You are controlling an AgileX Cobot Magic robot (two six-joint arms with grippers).
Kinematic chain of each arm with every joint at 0, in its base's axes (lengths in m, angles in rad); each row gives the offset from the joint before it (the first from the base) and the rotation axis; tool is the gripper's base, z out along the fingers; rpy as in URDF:
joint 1: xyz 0 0 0.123 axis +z
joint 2: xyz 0 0 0 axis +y
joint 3: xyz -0.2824 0 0.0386 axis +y
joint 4: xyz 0.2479 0 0.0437 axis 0.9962 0 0.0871
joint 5: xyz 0 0 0 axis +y
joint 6: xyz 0.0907 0 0.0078 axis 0.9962 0 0.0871
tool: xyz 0 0 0 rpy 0 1.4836 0
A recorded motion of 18 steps. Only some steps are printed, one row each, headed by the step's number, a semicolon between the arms.
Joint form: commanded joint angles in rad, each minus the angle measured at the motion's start. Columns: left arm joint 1, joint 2, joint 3, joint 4, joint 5, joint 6; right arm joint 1, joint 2, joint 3, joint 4, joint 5, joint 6.
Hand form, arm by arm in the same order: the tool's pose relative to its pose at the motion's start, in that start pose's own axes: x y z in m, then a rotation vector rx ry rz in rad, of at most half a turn. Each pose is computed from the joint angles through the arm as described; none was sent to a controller.
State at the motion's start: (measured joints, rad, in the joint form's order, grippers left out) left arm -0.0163 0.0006 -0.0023 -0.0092 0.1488 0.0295; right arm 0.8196 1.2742 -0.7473 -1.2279 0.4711 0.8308
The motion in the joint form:
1: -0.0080 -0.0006 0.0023 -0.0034 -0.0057 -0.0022; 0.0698 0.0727 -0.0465 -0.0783 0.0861 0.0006
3: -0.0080 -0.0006 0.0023 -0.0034 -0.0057 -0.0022; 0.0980 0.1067 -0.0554 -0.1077 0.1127 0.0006
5: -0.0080 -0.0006 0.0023 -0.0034 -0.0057 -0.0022; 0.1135 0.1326 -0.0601 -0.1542 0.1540 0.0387
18: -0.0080 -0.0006 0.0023 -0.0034 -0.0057 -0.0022; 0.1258 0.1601 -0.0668 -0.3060 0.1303 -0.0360
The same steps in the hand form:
1: 0.0002 -0.0005 0.0001 0.0083 -0.0042 -0.0051; -0.0130 0.0131 0.0087 0.0354 0.0115 -0.1157
3: 0.0002 -0.0005 0.0001 0.0083 -0.0042 -0.0051; -0.0154 0.0217 0.0135 0.0400 0.0200 -0.1677
5: 0.0002 -0.0005 0.0001 0.0083 -0.0042 -0.0051; -0.0160 0.0250 0.0176 0.0727 0.0306 -0.1875
18: 0.0002 -0.0005 0.0001 0.0083 -0.0042 -0.0051; -0.0247 0.0307 0.0223 0.0877 -0.0394 -0.4068

